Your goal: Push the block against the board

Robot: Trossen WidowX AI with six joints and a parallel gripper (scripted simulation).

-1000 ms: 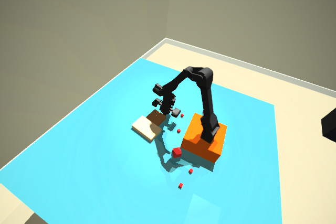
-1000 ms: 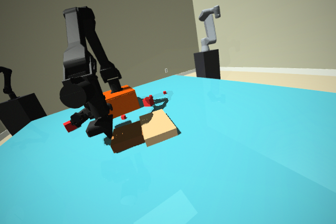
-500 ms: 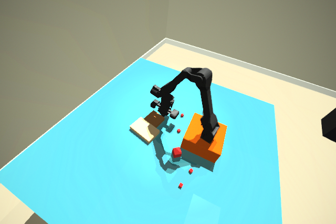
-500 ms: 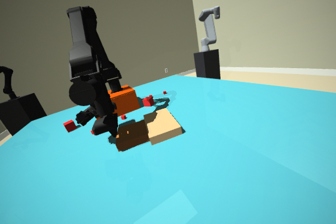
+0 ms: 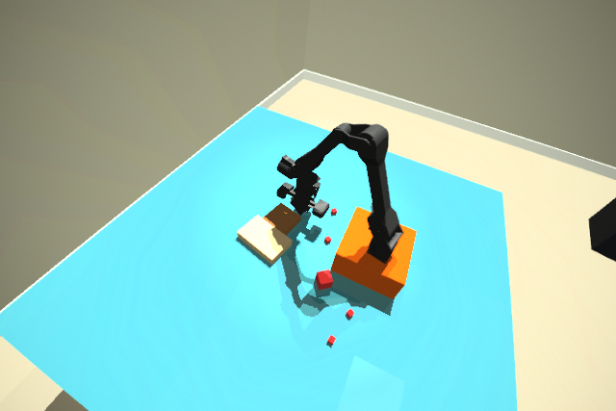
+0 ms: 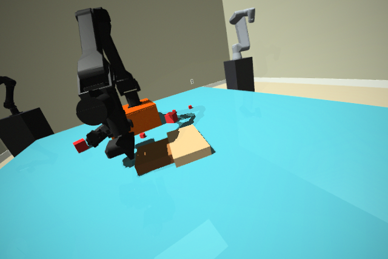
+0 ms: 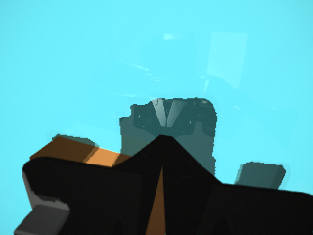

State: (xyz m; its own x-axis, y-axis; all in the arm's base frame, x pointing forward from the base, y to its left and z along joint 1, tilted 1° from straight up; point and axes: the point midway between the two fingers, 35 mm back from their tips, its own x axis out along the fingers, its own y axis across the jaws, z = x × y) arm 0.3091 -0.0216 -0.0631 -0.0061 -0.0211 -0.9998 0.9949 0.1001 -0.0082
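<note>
The square block is 3 cm ahead of my gripper tip, 7 cm to the left of it and 1 cm above it. From my gripper tip the other things lie so: tan board 3 cm ahead, 17 cm to the left, 1 cm above.
</note>
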